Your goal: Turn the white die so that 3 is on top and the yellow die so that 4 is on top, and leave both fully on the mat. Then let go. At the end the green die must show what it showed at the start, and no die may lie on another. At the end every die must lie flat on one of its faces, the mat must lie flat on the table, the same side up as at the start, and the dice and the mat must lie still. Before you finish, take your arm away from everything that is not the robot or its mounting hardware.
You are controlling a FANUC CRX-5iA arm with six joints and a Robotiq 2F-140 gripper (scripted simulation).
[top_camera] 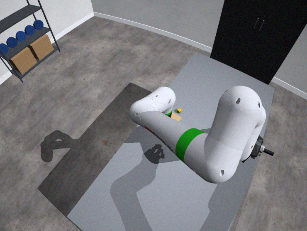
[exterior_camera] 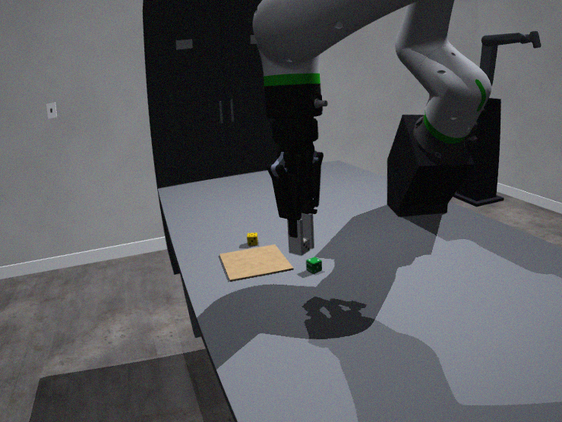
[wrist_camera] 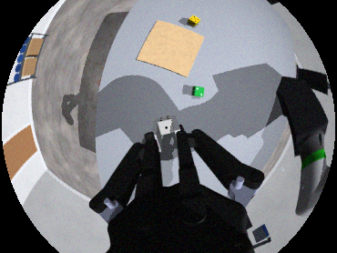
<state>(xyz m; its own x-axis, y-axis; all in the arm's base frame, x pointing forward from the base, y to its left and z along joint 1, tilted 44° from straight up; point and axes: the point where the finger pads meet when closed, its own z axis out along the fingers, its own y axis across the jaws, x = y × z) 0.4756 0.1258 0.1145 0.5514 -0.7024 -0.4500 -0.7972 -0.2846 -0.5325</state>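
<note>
Now: hand 20 mm above the white die. Round my hand: tan mat 180 mm to the right, 130 mm below, 50 mm ahead; then green die 120 mm below, 90 mm to the right, 60 mm behind; then yellow die 290 mm to the right, 120 mm below, 30 mm ahead.
</note>
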